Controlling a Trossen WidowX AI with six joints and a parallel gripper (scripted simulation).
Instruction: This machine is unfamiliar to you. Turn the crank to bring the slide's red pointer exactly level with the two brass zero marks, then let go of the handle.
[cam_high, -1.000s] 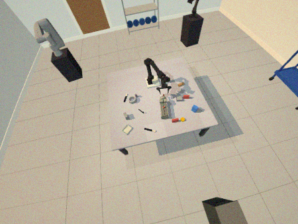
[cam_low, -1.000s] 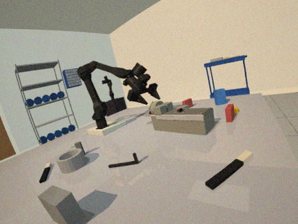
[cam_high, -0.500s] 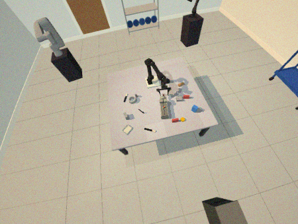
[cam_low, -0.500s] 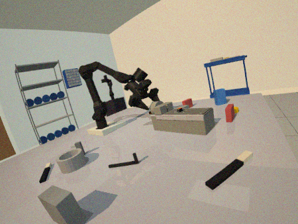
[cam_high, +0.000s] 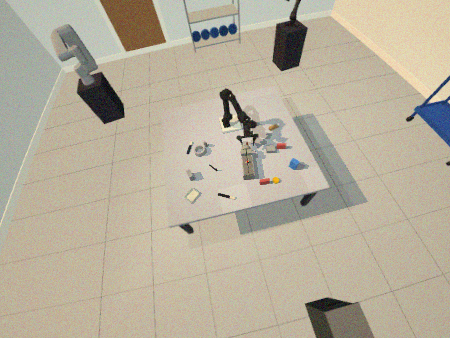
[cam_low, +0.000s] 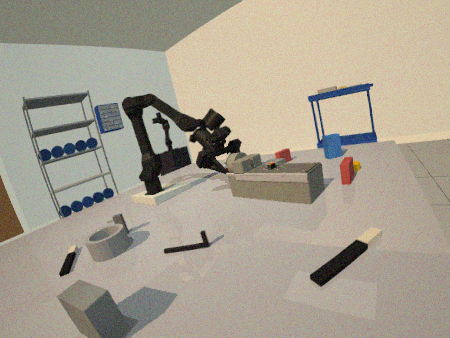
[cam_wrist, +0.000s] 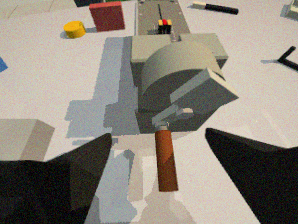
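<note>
The brown crank handle is 20 mm behind my gripper tip and 10 mm below it. Round my gripper tip: yellow disc (360 mm ahead, 90 mm to the left, 60 mm below); red pointer (150 mm ahead, 70 mm to the right, 10 mm above); black l-shaped piece (60 mm ahead, 340 mm to the right, 60 mm below).
</note>
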